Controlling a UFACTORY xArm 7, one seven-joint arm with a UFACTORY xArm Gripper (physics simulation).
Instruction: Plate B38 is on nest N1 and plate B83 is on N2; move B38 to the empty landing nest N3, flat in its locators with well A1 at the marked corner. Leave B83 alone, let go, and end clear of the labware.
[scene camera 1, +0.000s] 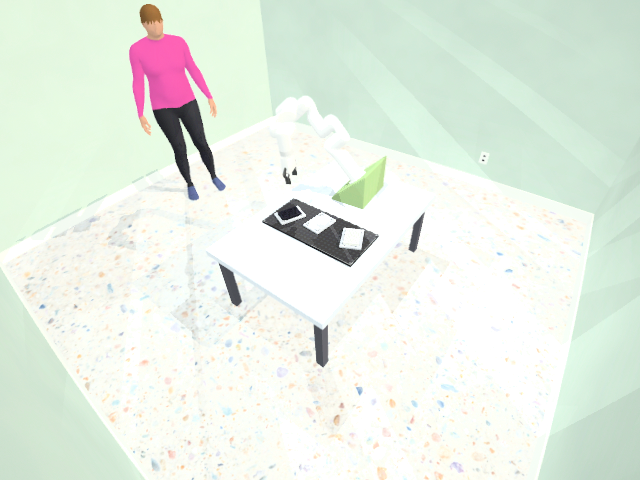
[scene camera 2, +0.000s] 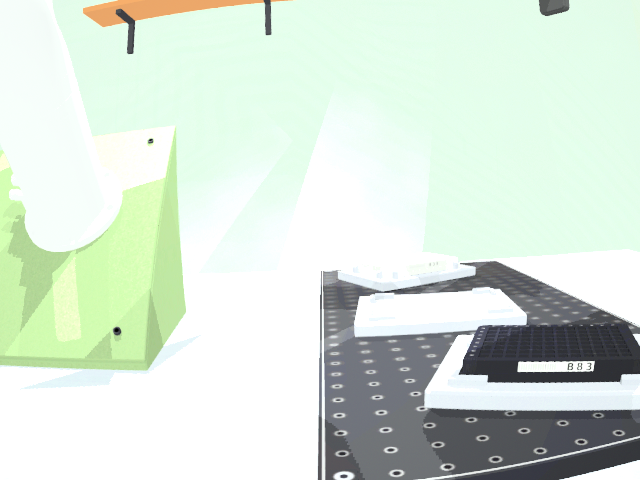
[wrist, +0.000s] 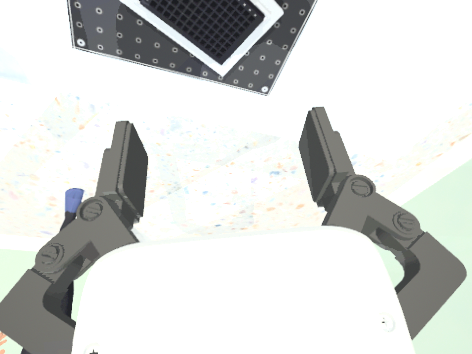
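Plate B83 (scene camera 1: 289, 212) (scene camera 2: 553, 343) (wrist: 205, 25) is black and sits on a white nest (scene camera 2: 516, 395) (wrist: 185, 41), its label readable in scene camera 2. The middle nest (scene camera 1: 319, 223) (scene camera 2: 439, 312) is white and empty. A whitish plate (scene camera 1: 352, 237) (scene camera 2: 426, 267), its small label faint, sits on the nest at the board's other end; by the task it is B38. My gripper (scene camera 1: 290, 174) (wrist: 222, 132) is open and empty, held high beyond the board's B83 end. In scene camera 2 one dark fingertip shows at the top edge. Marked corners are too small to tell.
The nests stand on a black perforated board (scene camera 2: 361, 428) (wrist: 110, 40) on a white table (scene camera 1: 273, 268). A green wedge (scene camera 1: 361, 191) (scene camera 2: 124, 258) stands beside the arm's lower part. An orange shelf (scene camera 2: 180, 7) is on the wall. A person (scene camera 1: 165, 72) in pink stands beyond the table.
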